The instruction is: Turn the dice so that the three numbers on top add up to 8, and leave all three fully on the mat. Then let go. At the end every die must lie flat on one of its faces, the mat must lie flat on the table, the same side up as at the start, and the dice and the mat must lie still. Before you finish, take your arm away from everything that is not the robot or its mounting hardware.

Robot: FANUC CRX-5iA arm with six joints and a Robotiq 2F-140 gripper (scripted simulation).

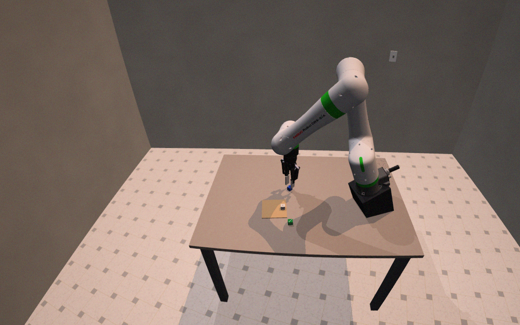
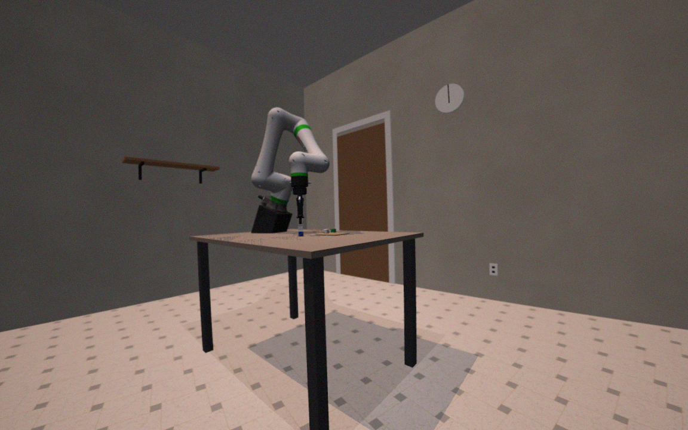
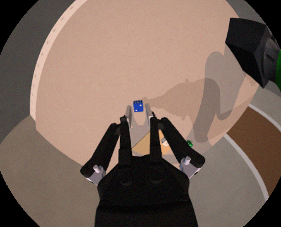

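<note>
Now: hand 5 cm above the blue die. From my hand the other things lie so: mat 11 cm ahead, 15 cm to the left, 6 cm below; green die 4 cm ahead, 27 cm to the left, 5 cm below; white die 6 cm ahead, 15 cm to the left, 5 cm below.
</note>
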